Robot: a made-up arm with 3 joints. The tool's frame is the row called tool.
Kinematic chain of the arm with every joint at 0, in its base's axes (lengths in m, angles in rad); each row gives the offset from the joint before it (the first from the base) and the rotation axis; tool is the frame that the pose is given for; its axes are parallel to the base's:
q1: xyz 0 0 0.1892 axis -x
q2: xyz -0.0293 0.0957 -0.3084 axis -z
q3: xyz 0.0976 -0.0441 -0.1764 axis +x
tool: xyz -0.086 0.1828 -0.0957
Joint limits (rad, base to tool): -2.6..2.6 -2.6..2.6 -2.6..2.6
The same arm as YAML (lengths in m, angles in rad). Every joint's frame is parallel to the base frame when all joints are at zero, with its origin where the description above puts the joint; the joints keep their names.
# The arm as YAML. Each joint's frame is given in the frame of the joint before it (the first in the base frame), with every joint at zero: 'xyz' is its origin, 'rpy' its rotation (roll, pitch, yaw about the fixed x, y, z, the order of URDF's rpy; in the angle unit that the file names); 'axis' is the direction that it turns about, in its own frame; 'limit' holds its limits. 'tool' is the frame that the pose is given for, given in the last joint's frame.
units:
  length: m
  angle: rad
joints:
  - name: q1
    type: revolute
    origin:
      xyz: [0.0, 0.0, 0.1892]
      rpy: [0.0, 0.0, 0.0]
    axis: "-x"
    limit:
      lower: -2.6
      upper: 2.6
  - name: q2
    type: revolute
    origin:
      xyz: [-0.0293, 0.0957, -0.3084]
      rpy: [0.0, 0.0, 0.0]
    axis: "-z"
    limit:
      lower: -2.6
      upper: 2.6
  - name: q3
    type: revolute
    origin:
      xyz: [0.0976, -0.0441, -0.1764]
      rpy: [0.0, 0.0, 0.0]
    axis: "+x"
    limit:
      lower: -2.6
      upper: 2.6
tool:
  origin:
    xyz: [-0.086, 0.1828, -0.0957]
    rpy: [0.0, 0.0, 0.0]

